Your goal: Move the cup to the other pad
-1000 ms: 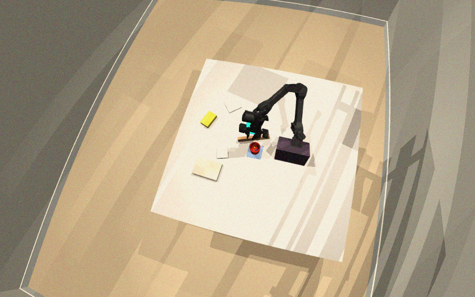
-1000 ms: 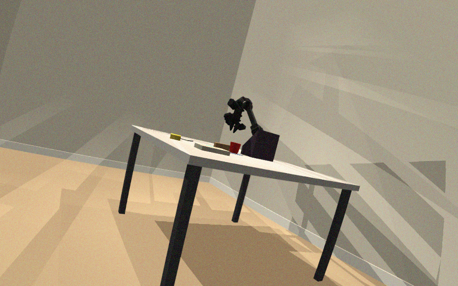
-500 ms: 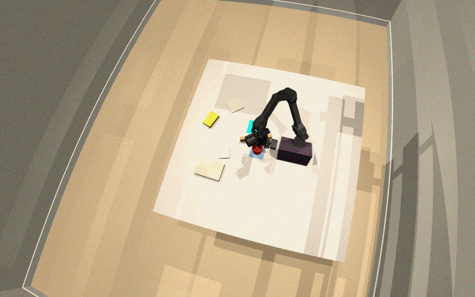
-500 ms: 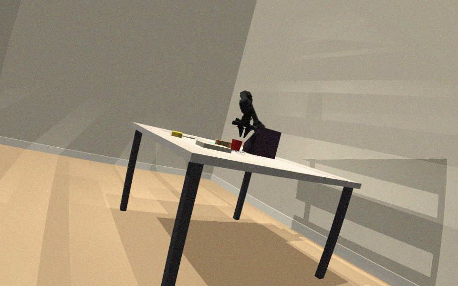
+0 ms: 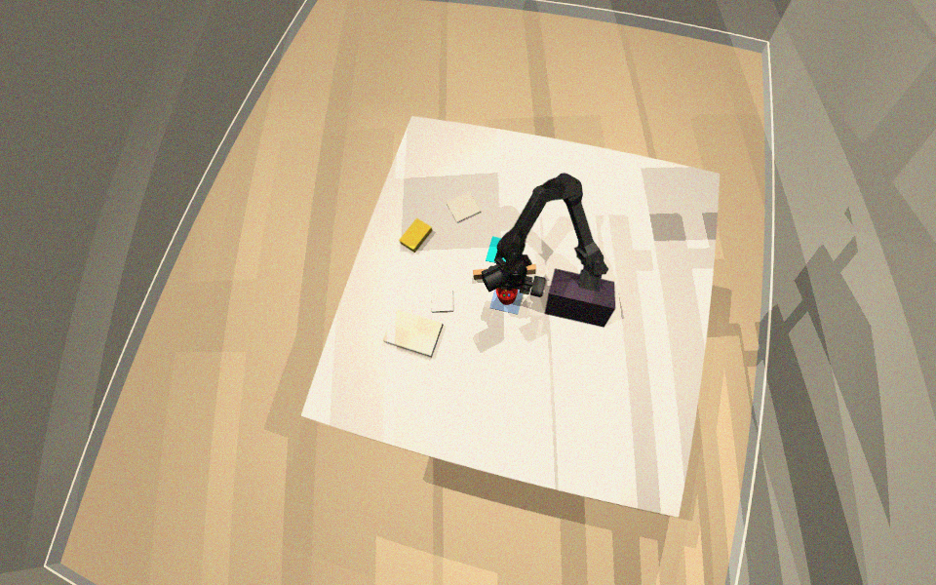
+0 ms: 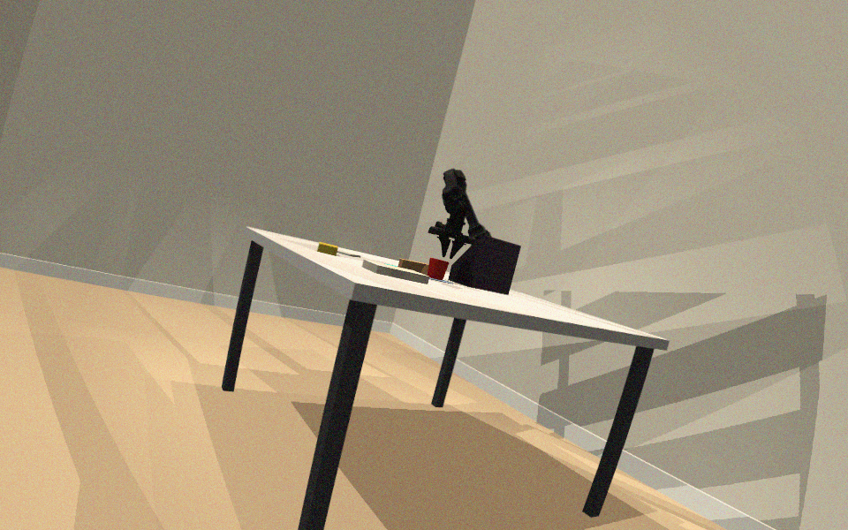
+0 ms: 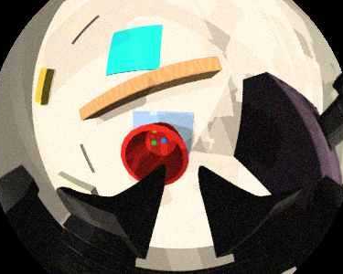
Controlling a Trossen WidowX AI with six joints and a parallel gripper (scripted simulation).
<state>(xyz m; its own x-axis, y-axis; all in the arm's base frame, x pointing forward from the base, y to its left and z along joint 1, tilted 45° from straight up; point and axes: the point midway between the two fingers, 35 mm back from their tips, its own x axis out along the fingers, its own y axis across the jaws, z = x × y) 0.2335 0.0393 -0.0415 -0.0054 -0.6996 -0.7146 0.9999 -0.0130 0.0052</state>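
Now: the red cup 50 mm below my gripper tip and 30 mm ahead of it. The rest, counted from my gripper tip: light blue pad (100 mm below, 30 mm ahead); cyan pad (170 mm to the right, 100 mm below, 90 mm ahead); wooden bar (80 mm to the right, 80 mm below, 60 mm ahead).
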